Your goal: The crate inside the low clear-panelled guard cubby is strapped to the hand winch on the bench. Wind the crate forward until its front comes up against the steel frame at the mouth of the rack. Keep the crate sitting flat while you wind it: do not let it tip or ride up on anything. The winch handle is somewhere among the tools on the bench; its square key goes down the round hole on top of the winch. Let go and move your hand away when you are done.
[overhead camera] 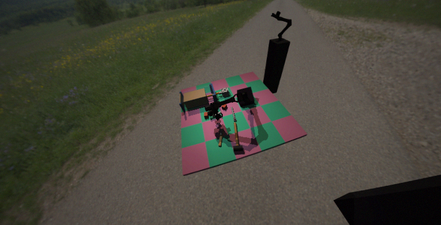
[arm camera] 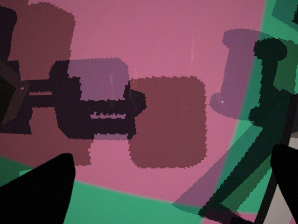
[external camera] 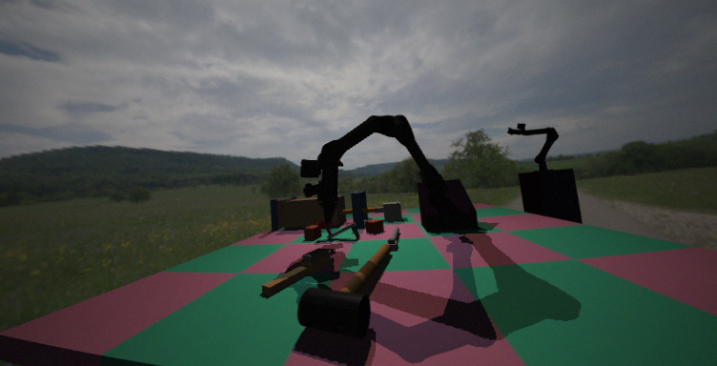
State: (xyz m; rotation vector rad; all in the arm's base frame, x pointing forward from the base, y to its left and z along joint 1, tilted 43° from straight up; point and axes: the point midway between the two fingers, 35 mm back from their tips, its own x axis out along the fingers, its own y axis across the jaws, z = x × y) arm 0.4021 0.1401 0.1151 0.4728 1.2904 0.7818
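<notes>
Now: the winch handle 1 cm behind my gripper tip, 9 cm to the right of it and 5 cm below it. Round my gripper tip: red knob: 4 cm ahead, 10 cm to the right, 3 cm below; then low cubby: 18 cm ahead, 42 cm to the right; then frame: 6 cm behind, 43 cm to the right, 3 cm above.
</notes>
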